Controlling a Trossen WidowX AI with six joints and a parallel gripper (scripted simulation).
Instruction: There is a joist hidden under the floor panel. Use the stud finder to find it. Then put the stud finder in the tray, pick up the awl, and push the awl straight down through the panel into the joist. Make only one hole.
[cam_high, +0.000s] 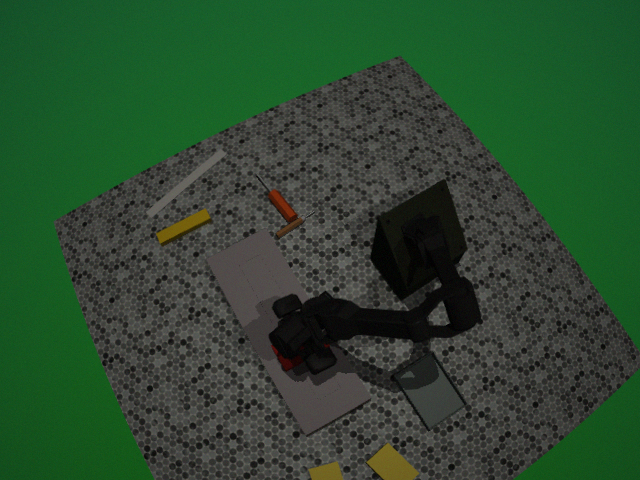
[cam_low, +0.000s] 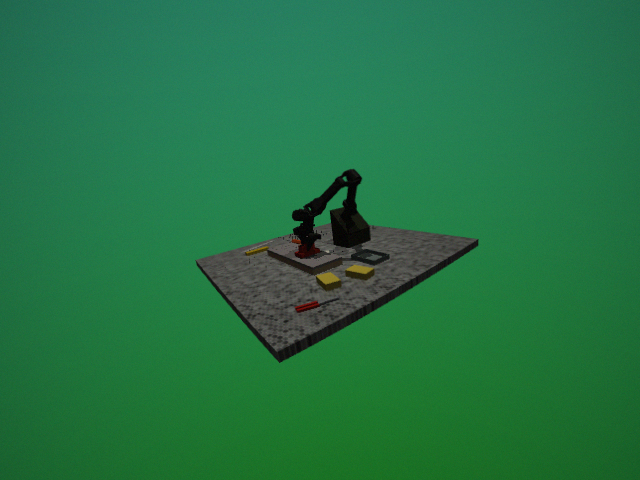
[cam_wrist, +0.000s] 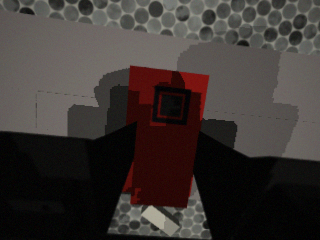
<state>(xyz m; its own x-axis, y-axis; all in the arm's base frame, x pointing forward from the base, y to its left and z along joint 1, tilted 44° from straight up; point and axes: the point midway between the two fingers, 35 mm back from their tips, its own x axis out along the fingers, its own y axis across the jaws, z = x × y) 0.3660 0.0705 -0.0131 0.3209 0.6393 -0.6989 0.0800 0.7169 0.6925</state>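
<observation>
Now: the grey tray 280 mm to the left of my gripper tip, 200 mm behind it and 50 mm below it. The rest, counted from my gripper tip: awl (300 mm to the right, 210 mm behind, 60 mm below); then red stud finder (20 mm above, 10 mm ahead); then small white block (150 mm behind, 60 mm below).
</observation>
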